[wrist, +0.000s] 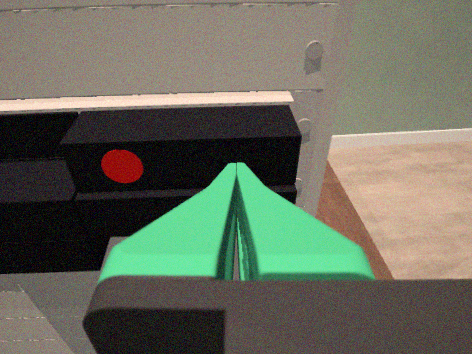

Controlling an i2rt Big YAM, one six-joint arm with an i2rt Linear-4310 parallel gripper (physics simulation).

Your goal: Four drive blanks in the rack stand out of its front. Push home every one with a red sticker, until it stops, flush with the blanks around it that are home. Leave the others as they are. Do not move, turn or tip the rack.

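Note:
A black drive blank with a red sticker (185, 159) stands out of the front of the rack (170, 50), its top face and right end showing. The red sticker (122, 166) is near its left end. My gripper (236, 176) is shut and empty, with green fingertips together in front of the right half of that blank's face. I cannot tell whether the tips touch it. Another black blank (32, 175) shows at the left, set further back. More black fronts lie below, partly hidden behind my fingers.
The rack's right edge post carries round studs (314, 50). Right of the rack are a green wall (410, 65), a white skirting strip, a pale floor (420, 200) and a brown table edge (345, 215). A grey surface shows at the lower left.

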